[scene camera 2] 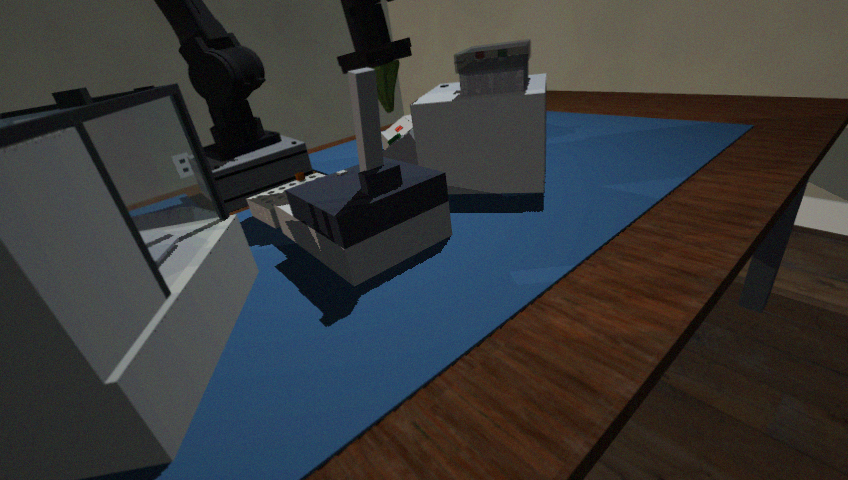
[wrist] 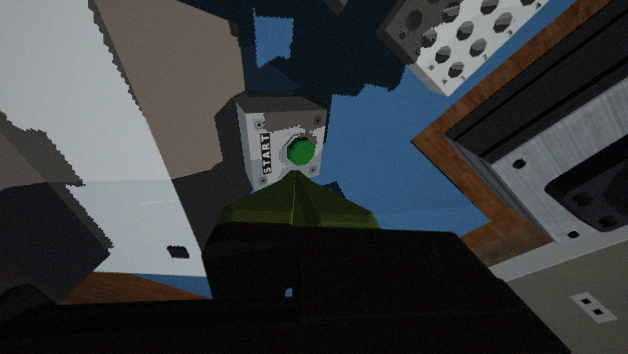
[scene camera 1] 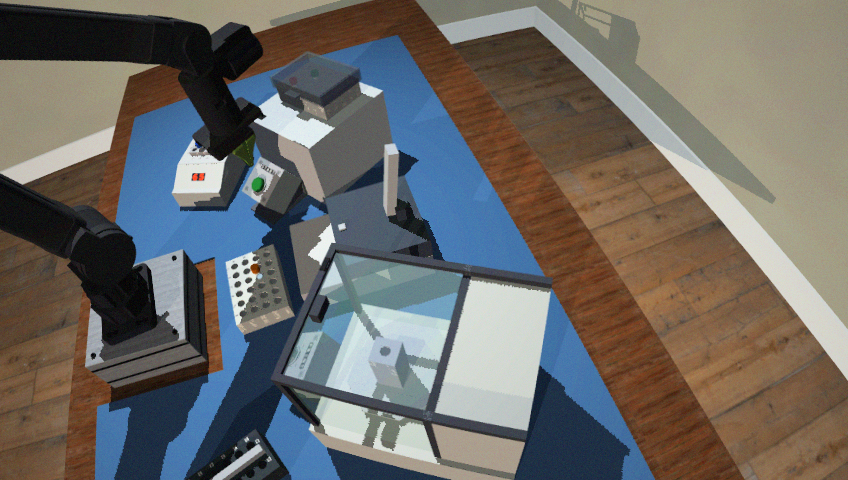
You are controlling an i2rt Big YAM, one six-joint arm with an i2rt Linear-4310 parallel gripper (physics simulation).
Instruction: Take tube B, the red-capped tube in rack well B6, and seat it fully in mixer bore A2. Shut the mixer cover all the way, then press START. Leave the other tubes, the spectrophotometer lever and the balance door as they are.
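Places are measured from the arm's base along level axes (x left, y back, z up), in centimetres.
Where they show: gripper, fingertip midpoint: [scene camera 2: 390,111] [wrist: 294,178] [scene camera 1: 250,164]; arm's base at its link origin: [scene camera 2: 244,148] [scene camera 1: 129,305].
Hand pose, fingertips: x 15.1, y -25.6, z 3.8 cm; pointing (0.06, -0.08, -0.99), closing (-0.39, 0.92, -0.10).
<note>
Each offset is from my fingertips to the top centre of the thing.
The mixer @[dz +7.8, dx +5.1, dy -9.9 cm] [scene camera 1: 357,148] [scene camera 2: 482,148] [wrist: 125,210] is a tall pale box at the back. Its smoky clear cover @[dz +7.8, dx +7.7, dy -15.0 cm] [scene camera 1: 327,74] [scene camera 2: 493,56] looks lowered over the block; a red cap [scene camera 1: 293,80] [scene camera 2: 479,54] and a green cap [scene camera 1: 314,73] [scene camera 2: 502,52] show through it. The bore and seating depth cannot be told. The green START button @[dz -3.7, dx +0.1, dy +0.2 cm] [scene camera 1: 258,184] [wrist: 301,151] sits on a small sloped box beside the mixer. My gripper [scene camera 1: 248,161] [scene camera 2: 389,110] [wrist: 294,178] is shut and empty, its green fingertips above and close to the START box, apart from the button in the wrist view.
The tube rack @[dz -8.1, dx -17.2, dy +6.0 cm] [scene camera 1: 245,325] [wrist: 425,82] holds an orange-capped tube @[dz -5.7, dx -16.3, dy +4.9 cm] [scene camera 1: 255,268] [scene camera 2: 299,176]. A slate-lidded box @[dz -1.0, dx -18.6, dy -11.2 cm] [scene camera 1: 363,208] [scene camera 2: 386,220] carries an upright lever @[dz +8.9, dx -19.6, dy -18.1 cm] [scene camera 1: 389,178] [scene camera 2: 365,118]. The glass-sided balance @[dz +11.1, dx -43.1, dy -7.2 cm] [scene camera 1: 505,344] [scene camera 2: 47,237] stands nearby. A white device @[dz -4.2, dx +15.1, dy +8.8 cm] [scene camera 1: 184,184] has a red display.
</note>
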